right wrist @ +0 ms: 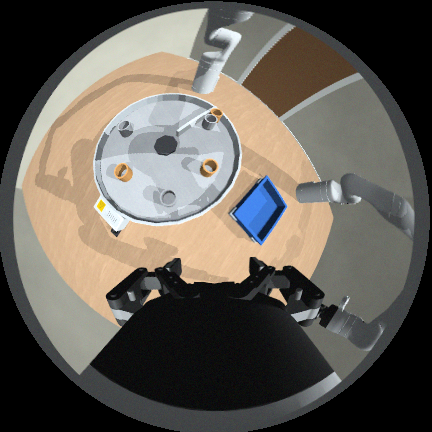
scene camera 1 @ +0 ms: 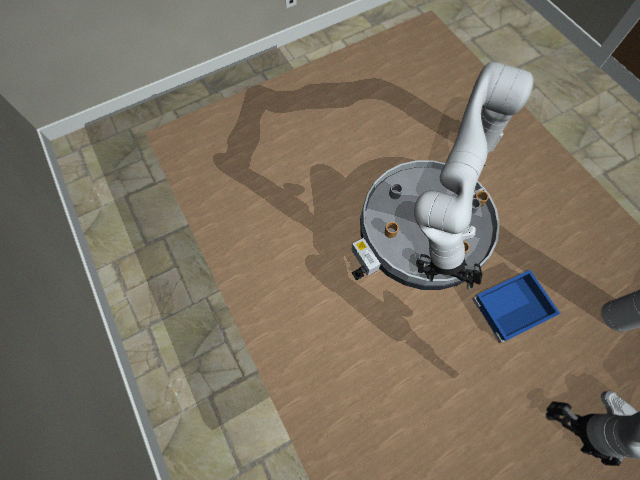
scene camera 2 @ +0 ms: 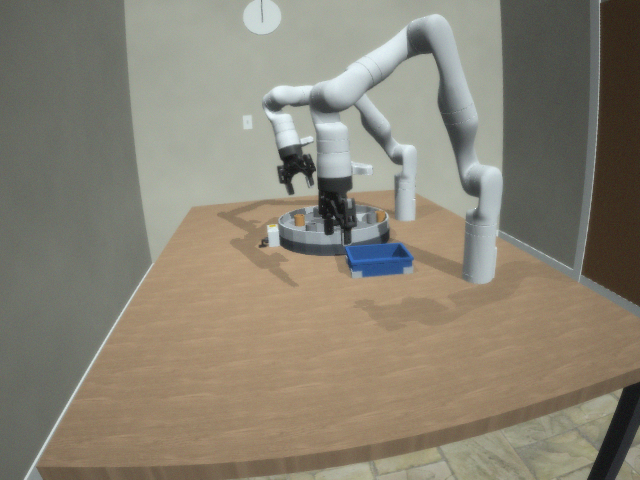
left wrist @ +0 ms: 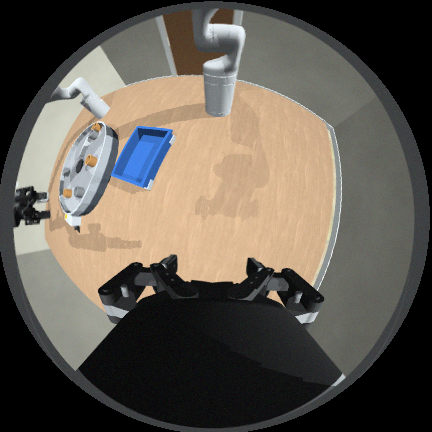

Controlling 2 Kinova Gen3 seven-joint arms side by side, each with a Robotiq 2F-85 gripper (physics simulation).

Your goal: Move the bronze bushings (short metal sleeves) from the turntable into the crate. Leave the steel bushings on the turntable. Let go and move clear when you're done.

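Places are measured from the left arm's base along level axes (x ahead, y left, z up), in metres.
Pixels of known places: left gripper, between the fingertips: point(scene camera 1: 566, 431) point(scene camera 2: 337, 239) point(left wrist: 211, 264); right gripper, between the fingertips: point(right wrist: 214, 265) point(scene camera 1: 450, 282) point(scene camera 2: 301, 191) point(left wrist: 48, 205); left arm's base, origin of its link: point(right wrist: 299, 193) point(scene camera 1: 617, 316) point(scene camera 2: 477, 277) point(left wrist: 217, 109); right arm's base, origin of its link: point(right wrist: 201, 88) point(scene camera 2: 405, 218) point(left wrist: 103, 112).
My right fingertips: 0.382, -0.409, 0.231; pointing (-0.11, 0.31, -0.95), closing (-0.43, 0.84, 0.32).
Ahead of a thing's pixels: the offset from my right fingertips to its middle, as dx, dy, dz. "pt": to the spot under its first point. Level surfaces: height alone.
Three bronze bushings stand on the turntable point(scene camera 1: 377, 209) point(scene camera 2: 310, 240) point(right wrist: 137, 200): one {-0.069, -0.236, -0.159} point(scene camera 1: 390, 234) point(scene camera 2: 299, 221) point(left wrist: 67, 193) point(right wrist: 125, 177) at the left in the right wrist view, one {-0.176, -0.046, -0.159} point(scene camera 1: 466, 247) point(left wrist: 92, 161) point(right wrist: 208, 173) at its right, and one {-0.356, -0.115, -0.159} point(scene camera 1: 481, 201) point(left wrist: 96, 127) near the upper right rim. Steel bushings {-0.318, -0.116, -0.159} point(right wrist: 210, 124) {-0.181, -0.321, -0.159} point(right wrist: 125, 132) point(right wrist: 168, 202) stand among them. The blue crate {-0.173, +0.178, -0.206} point(scene camera 1: 530, 326) point(scene camera 2: 379, 266) point(left wrist: 131, 182) looks empty. My right gripper point(scene camera 1: 447, 273) point(scene camera 2: 300, 188) point(right wrist: 214, 265) is open above the turntable's near side. My left gripper point(scene camera 1: 581, 436) point(scene camera 2: 338, 235) point(left wrist: 211, 264) is open, away from the crate.
A white control box {pt +0.046, -0.230, -0.173} point(scene camera 1: 366, 256) point(scene camera 2: 272, 235) point(right wrist: 111, 213) sits against the turntable's outer side. A thin white bar {pt -0.295, -0.150, -0.157} point(right wrist: 195, 120) reaches inward over the turntable beside the upper right bushings. The crate stands close to the turntable. Both arm bases stand on the wooden table {dz -0.231} point(scene camera 2: 258, 361).
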